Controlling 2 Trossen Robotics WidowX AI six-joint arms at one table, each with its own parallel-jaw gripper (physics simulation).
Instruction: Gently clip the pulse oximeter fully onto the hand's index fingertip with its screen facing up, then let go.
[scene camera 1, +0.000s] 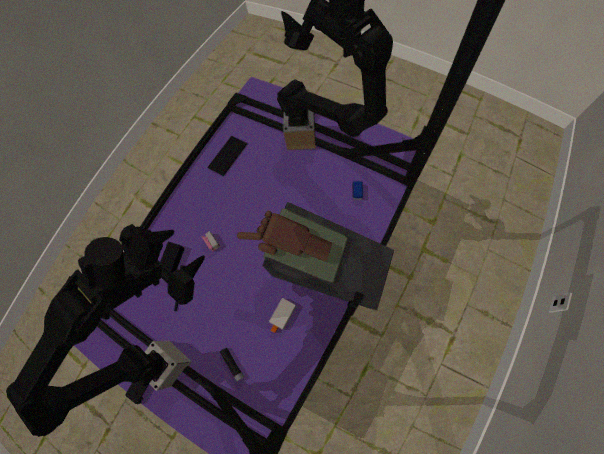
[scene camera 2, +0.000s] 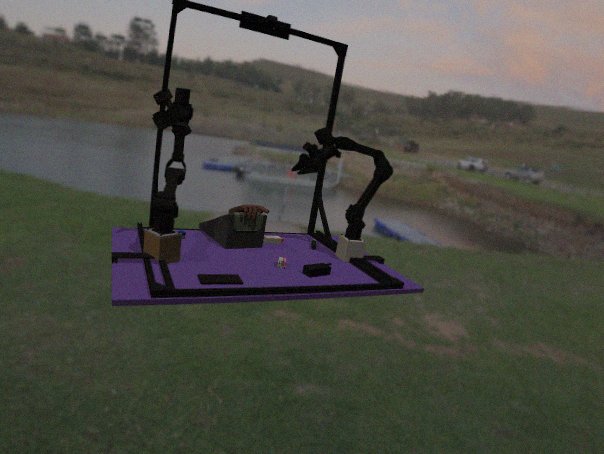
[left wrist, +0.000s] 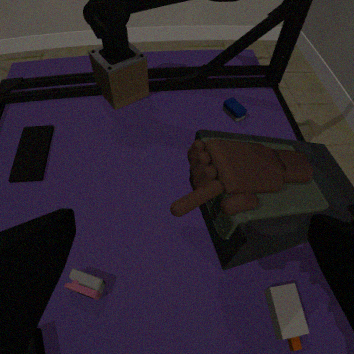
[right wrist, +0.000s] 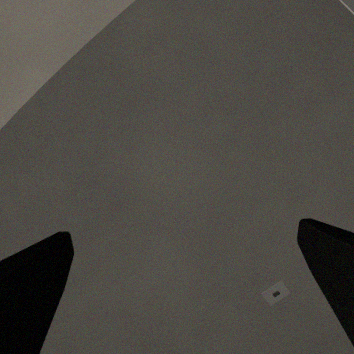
My left gripper (scene camera 1: 188, 244): 68 cm from the lens. A dark grey block (scene camera 1: 364, 266) is 95 cm from the lens.
